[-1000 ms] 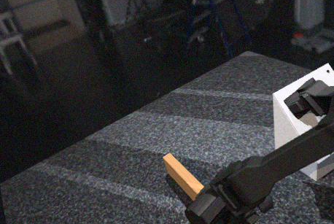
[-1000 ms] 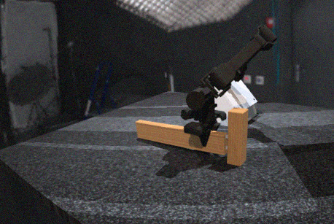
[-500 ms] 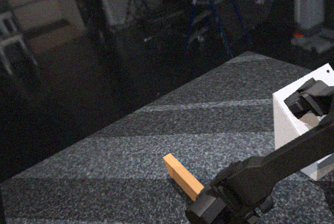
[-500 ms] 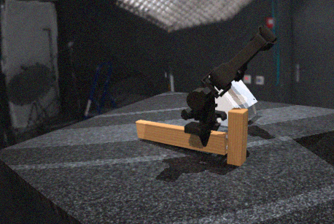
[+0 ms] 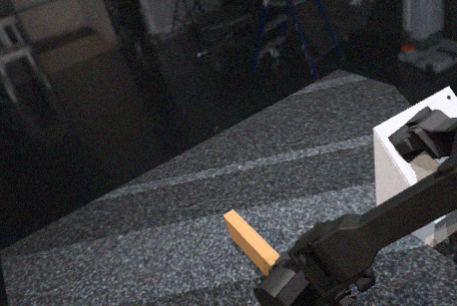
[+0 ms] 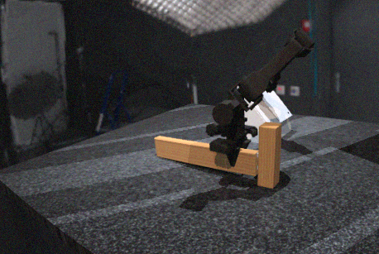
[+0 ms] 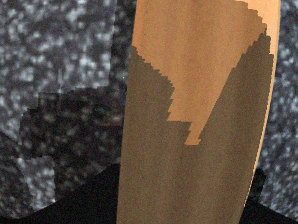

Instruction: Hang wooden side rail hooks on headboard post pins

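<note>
Right now the wooden headboard post is 11 cm to the left of my gripper tip and 4 cm above it.
</note>
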